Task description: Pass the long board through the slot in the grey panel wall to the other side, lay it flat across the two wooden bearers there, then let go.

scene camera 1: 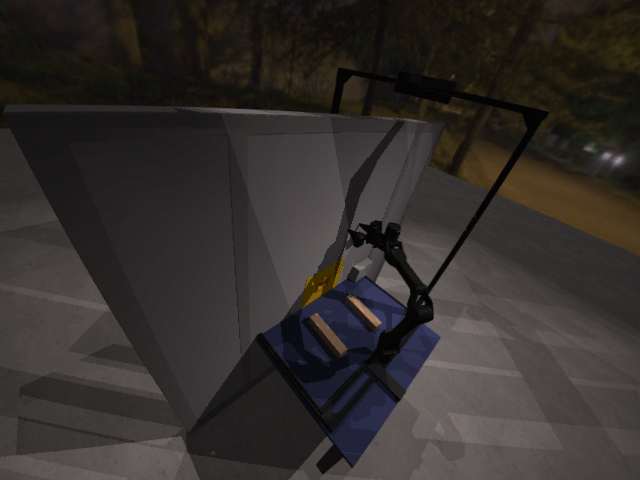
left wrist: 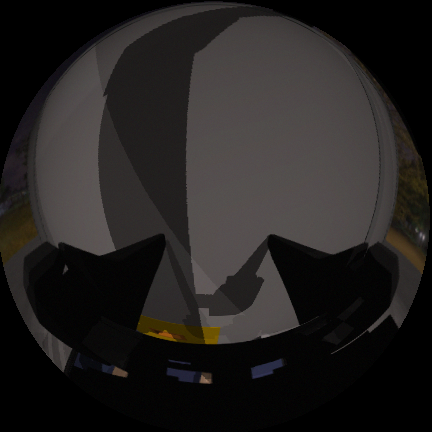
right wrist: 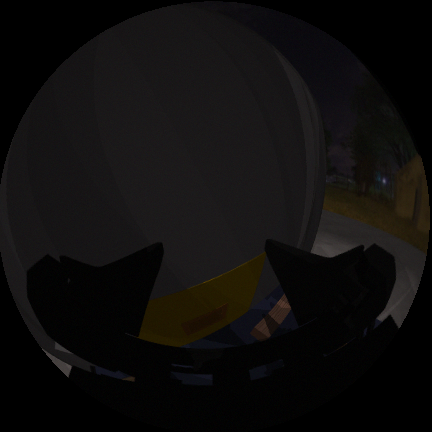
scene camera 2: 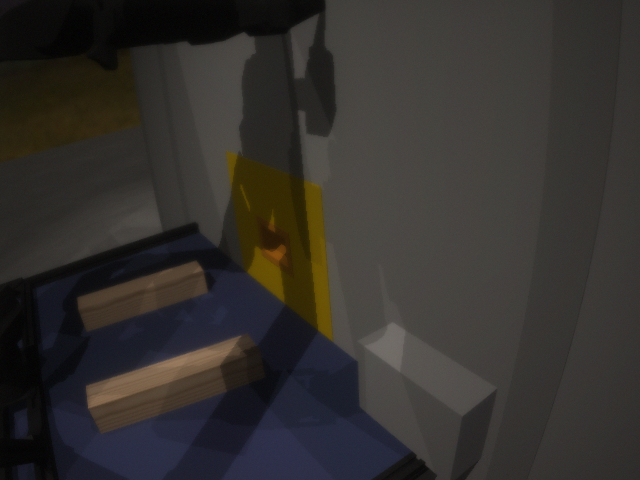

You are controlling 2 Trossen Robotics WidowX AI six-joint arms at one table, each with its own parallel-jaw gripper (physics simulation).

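Frame: origin at the left arm's base, x ahead, y left, z up, level; millimetres.
Seen in the pictures: left gripper, fingertip midpoint: (scene camera 1: 353, 226) (left wrist: 217, 240) (scene camera 2: 299, 9); right gripper, fingertip midpoint: (right wrist: 214, 246); left arm's base, origin of the base link: (scene camera 1: 382, 356) (scene camera 2: 14, 390).
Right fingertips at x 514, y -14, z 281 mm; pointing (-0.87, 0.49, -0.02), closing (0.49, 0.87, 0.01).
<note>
Pixels of each thing's middle, then the offset from my right fingertips to it. "*": a spot on its surface instead. Level surfaces: height alone.
- orange-edged slot, surface spot: (scene camera 2: 279, 253) * dx -70, dy +12, dz -221 mm
- partly hidden brown wooden piece, body centre: (right wrist: 275, 316) dx +47, dy +169, dz -275 mm
- pale grey block, surface spot: (scene camera 2: 429, 366) * dx -105, dy -335, dz -200 mm
- blue table, its level: dz -300 mm
The grey panel wall (scene camera 1: 281, 206) (scene camera 2: 439, 155) (left wrist: 275, 150) (right wrist: 175, 175) has an orange-edged slot (scene camera 2: 279, 253) (right wrist: 205, 320) inside a yellow patch (scene camera 1: 310, 293) (scene camera 2: 310, 222) (left wrist: 212, 334) (right wrist: 240, 285). Two wooden bearers, one (scene camera 1: 327, 334) (scene camera 2: 142, 295) and another (scene camera 1: 363, 312) (scene camera 2: 175, 384), lie apart on the blue table, with no board across them. My left gripper (scene camera 1: 355, 228) (left wrist: 217, 240) is open and empty, high above the table, facing the wall. My right gripper (right wrist: 214, 246) is open and empty beyond the wall. A partly hidden brown wooden piece (right wrist: 271, 319) lies below it; I cannot tell whether it is the long board.
A pale grey block (scene camera 1: 360, 269) (scene camera 2: 429, 366) juts from the wall beside the blue table (scene camera 1: 413, 356) (scene camera 2: 310, 439). A black overhead frame (scene camera 1: 485, 204) rises behind my left arm. Dark rails run along the table edges. My left arm crosses the top of scene camera 2.
</note>
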